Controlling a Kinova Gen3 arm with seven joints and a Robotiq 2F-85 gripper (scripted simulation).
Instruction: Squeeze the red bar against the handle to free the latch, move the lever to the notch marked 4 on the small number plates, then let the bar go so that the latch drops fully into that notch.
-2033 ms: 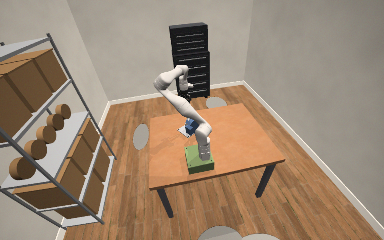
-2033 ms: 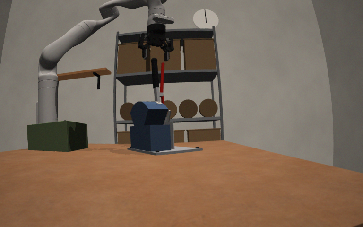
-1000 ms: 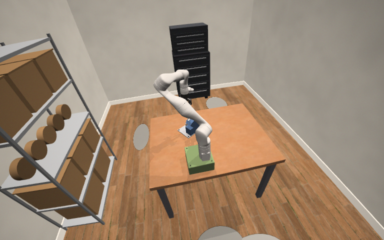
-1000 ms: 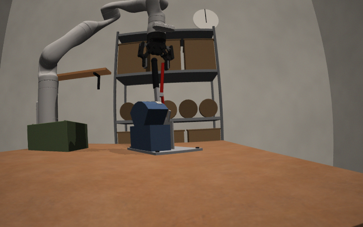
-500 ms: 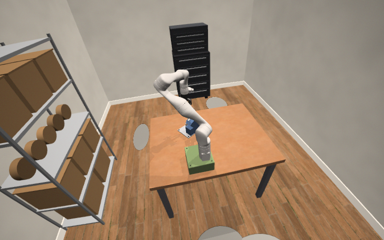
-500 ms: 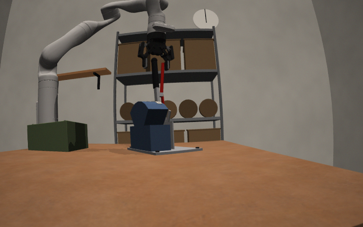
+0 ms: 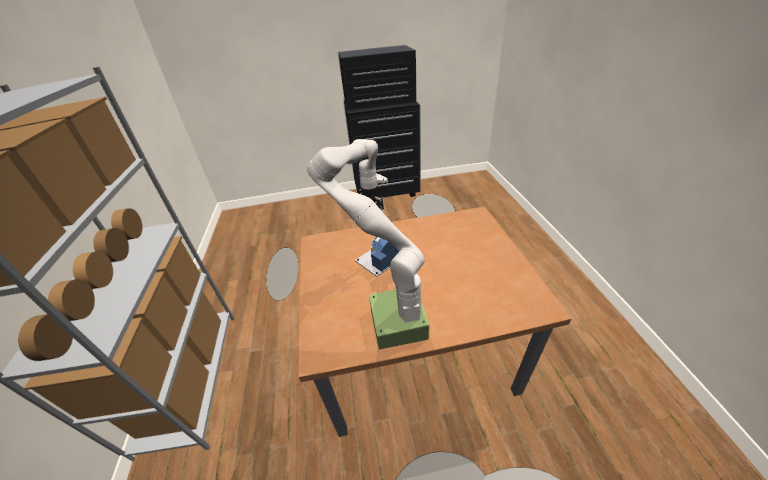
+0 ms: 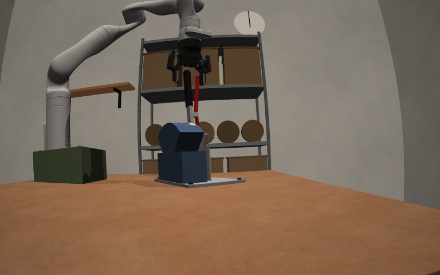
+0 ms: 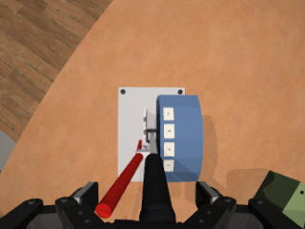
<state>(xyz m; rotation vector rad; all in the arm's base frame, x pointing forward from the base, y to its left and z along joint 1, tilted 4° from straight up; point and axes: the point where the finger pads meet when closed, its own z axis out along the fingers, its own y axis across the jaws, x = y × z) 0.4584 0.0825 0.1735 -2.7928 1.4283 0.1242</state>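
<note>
My gripper is now 20 mm short of the red bar and 110 mm above it.
</note>
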